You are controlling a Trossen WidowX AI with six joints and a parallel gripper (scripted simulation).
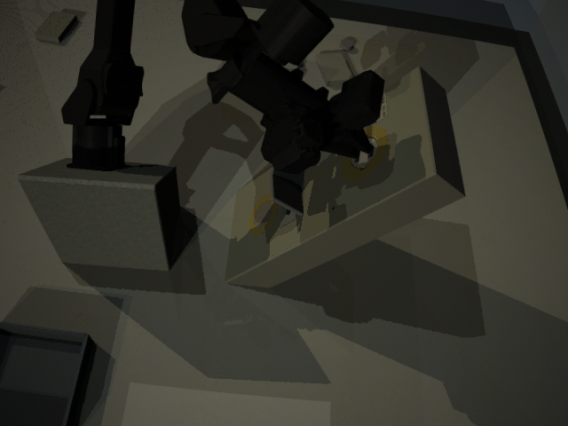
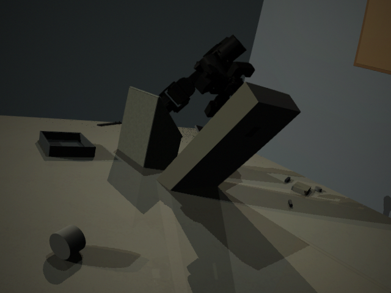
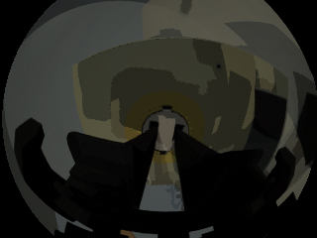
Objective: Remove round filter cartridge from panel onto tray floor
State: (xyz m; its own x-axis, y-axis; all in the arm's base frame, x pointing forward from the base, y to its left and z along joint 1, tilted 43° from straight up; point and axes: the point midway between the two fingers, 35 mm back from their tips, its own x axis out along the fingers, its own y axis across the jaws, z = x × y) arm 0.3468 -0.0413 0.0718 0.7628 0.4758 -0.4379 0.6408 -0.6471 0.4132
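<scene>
My gripper tip is 10 mm short of the round filter cartridge and 10 mm above it. Also, from my gripper tip: dark tray 410 mm behind, 310 mm to the right, 230 mm below; then tan service panel 80 mm below, 30 mm behind.
</scene>
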